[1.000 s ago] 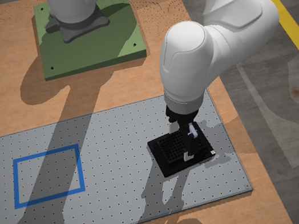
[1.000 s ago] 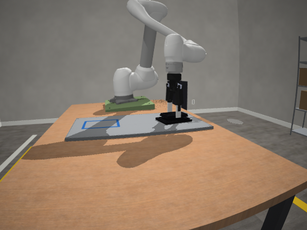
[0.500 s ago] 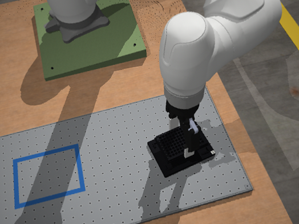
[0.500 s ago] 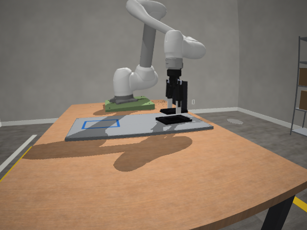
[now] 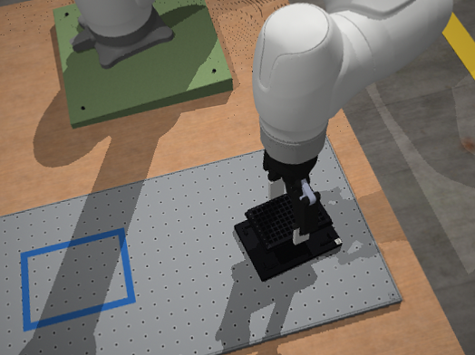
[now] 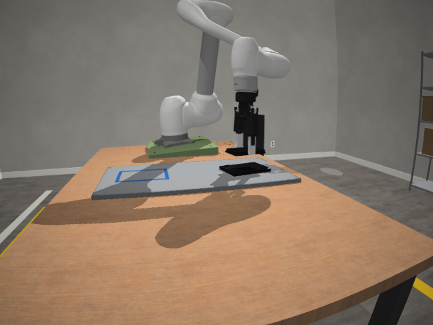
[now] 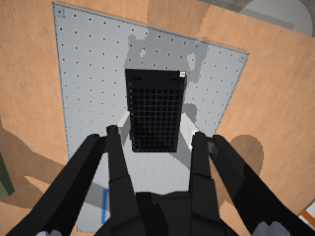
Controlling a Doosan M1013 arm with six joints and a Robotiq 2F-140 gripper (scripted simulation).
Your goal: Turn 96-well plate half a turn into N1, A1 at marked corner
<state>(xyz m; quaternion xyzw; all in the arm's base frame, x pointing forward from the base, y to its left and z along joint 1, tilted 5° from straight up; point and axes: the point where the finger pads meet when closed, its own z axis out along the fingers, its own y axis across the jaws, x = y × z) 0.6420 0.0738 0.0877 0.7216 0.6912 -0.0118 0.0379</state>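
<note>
Now: the black plate nest N1 9 cm below my hand. From my hand the other things lie so: white A1 mark 6 cm ahead, 7 cm to the left, 8 cm below; black 96-well plate 2 cm below.
</note>
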